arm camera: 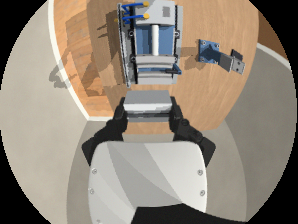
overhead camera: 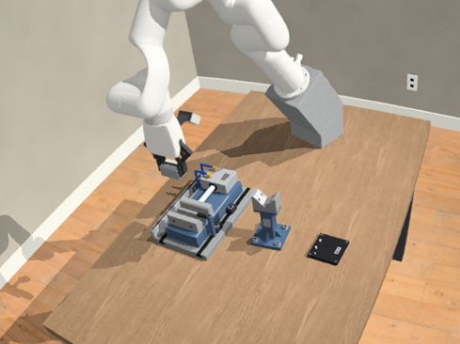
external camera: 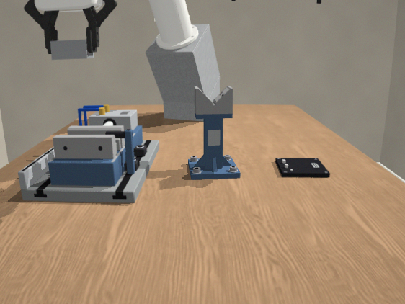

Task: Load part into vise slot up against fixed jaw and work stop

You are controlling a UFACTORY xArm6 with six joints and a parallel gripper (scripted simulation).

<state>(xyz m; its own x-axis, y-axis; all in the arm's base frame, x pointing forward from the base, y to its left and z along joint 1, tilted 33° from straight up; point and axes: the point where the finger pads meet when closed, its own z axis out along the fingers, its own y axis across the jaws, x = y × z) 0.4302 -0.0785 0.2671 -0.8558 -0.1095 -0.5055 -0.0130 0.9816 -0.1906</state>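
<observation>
The fixed jaw lies 3 cm ahead of my hand, 2 cm to the left of it and 17 cm below it. Round my hand: black stop rod 7 cm to the left, 16 cm below; then part right at my hand; then moving jaw 3 cm behind, 2 cm to the left, 17 cm below.
</observation>
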